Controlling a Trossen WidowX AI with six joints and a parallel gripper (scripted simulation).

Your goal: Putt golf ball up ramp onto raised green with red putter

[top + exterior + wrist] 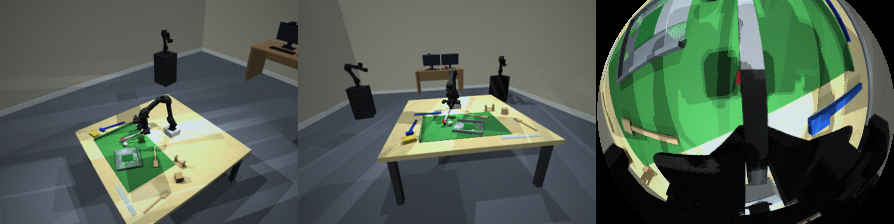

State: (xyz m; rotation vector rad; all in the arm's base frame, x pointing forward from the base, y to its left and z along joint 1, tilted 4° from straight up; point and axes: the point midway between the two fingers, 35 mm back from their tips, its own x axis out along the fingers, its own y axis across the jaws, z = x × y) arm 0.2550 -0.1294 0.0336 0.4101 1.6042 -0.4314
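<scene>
Right now the red putter is 10 cm ahead of my gripper tip and 6 cm to the right of it. From my gripper tip the other things lie so: yellow block 35 cm ahead, 44 cm to the right, 6 cm below; then blue putter 14 cm ahead, 41 cm to the right, 6 cm below; then white golf ball 22 cm ahead, 6 cm to the right, 5 cm below.
</scene>
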